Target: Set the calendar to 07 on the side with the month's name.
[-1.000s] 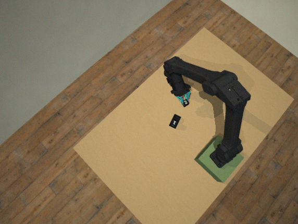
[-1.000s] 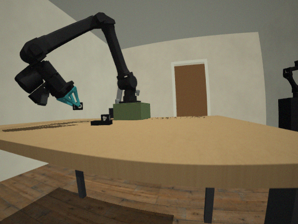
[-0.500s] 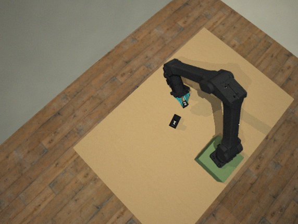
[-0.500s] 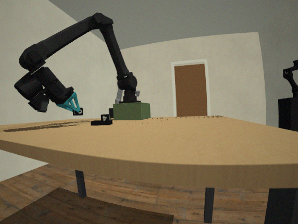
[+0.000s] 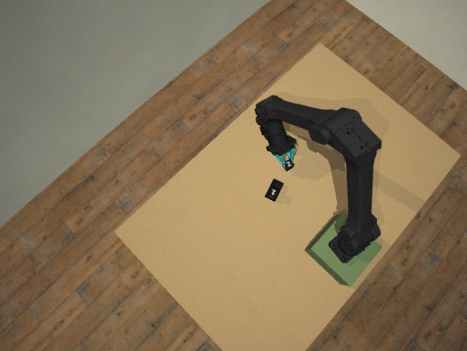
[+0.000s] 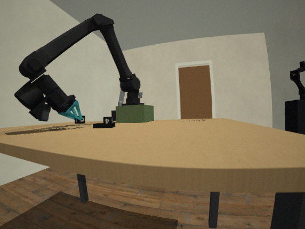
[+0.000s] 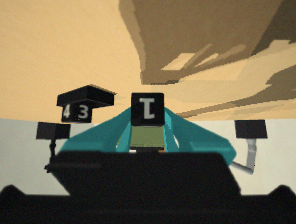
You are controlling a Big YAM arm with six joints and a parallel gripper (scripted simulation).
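Right now my hand is 100 mm to the right of the black calendar tray, 50 mm past it and 30 mm above it. Also, from my hand: digit cube 10 mm below, 10 mm behind.
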